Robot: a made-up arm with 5 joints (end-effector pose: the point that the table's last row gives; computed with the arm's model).
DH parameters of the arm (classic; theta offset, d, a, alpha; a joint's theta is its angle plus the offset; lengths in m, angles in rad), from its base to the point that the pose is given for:
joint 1: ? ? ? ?
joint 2: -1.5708 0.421 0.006 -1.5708
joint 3: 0 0.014 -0.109 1.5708
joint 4: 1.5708 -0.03 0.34 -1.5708
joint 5: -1.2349 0 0.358 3.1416
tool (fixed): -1.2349 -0.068 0 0
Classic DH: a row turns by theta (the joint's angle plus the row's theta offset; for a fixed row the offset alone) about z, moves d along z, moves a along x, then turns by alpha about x.
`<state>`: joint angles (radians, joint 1 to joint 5).
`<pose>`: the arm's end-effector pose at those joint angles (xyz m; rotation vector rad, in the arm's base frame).
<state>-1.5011 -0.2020 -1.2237 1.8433 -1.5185</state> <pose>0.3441 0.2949 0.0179 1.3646 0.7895 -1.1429</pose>
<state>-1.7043 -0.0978 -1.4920 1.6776 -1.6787</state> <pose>0.3679 0.2435 0.0960 1.3710 0.8727 -1.2833</pose>
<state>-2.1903 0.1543 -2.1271 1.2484 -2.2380</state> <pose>0.4665 -0.0112 0.3583 1.7824 1.0441 -1.1371</pose>
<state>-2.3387 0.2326 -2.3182 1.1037 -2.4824</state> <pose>0.4623 -0.1625 0.4418 2.0398 0.9630 -0.9446</pose>
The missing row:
joint 1: 0 0.153 -0.243 -1.5708
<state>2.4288 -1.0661 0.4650 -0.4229 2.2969</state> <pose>-0.1404 -0.0065 0.5462 0.6826 1.3825 0.2660</pose>
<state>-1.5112 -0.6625 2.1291 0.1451 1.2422</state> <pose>0.6858 -0.1873 0.6791 1.9491 -0.5764 -0.9833</pose>
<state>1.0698 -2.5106 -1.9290 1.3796 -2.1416</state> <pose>-0.4493 -0.0833 -0.0018 0.2240 -0.9098 1.1101</pose>
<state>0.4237 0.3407 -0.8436 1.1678 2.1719</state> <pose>-0.0216 -0.3075 -0.0764 -1.8648 -0.5111 -1.6335</pose>
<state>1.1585 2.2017 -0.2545 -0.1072 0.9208</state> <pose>-0.7327 -0.4952 -0.3428 -1.8716 0.9542 0.4249</pose>
